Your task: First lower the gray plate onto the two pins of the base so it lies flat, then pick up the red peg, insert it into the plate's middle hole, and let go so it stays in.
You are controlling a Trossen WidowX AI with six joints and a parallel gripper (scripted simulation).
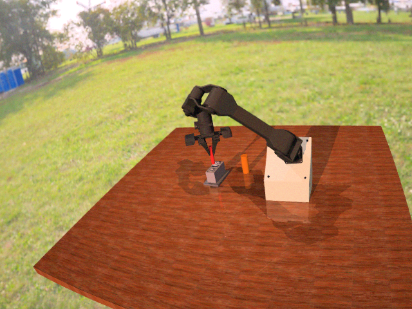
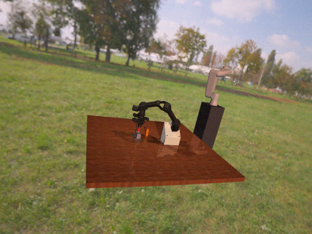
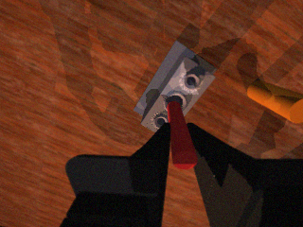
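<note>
Now: gripper tip 70 mm above the gray plate. The rest, counted from my gripper tip: red peg right at my gripper tip; then orange cylinder 120 mm behind, 60 mm to the right, 80 mm below; then base 110 mm below.
</note>
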